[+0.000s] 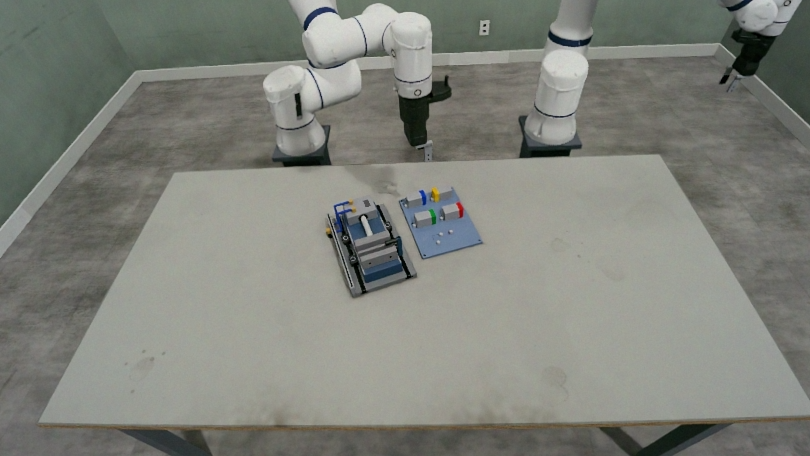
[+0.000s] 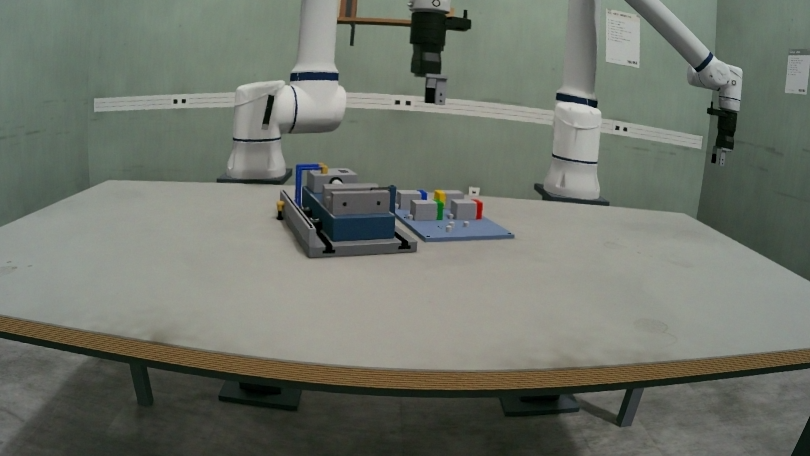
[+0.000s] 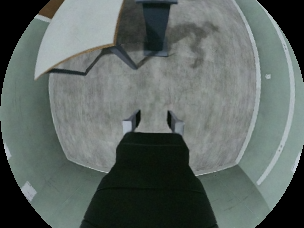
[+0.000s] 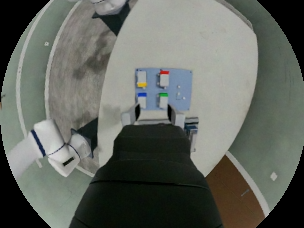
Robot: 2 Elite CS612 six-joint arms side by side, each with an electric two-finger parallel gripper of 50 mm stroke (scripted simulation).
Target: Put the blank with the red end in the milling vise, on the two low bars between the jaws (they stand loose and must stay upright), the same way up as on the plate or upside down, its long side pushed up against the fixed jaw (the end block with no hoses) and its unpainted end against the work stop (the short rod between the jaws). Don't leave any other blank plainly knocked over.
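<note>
There is a blue plate [image 4: 177, 77] in the scene. Of my own hands, I find my left gripper [image 1: 725, 87], [image 2: 717, 164] and [image 3: 153, 115], while my right gripper [image 2: 434, 103], [image 1: 424, 154] and [image 4: 153, 109] can be seen too.
</note>
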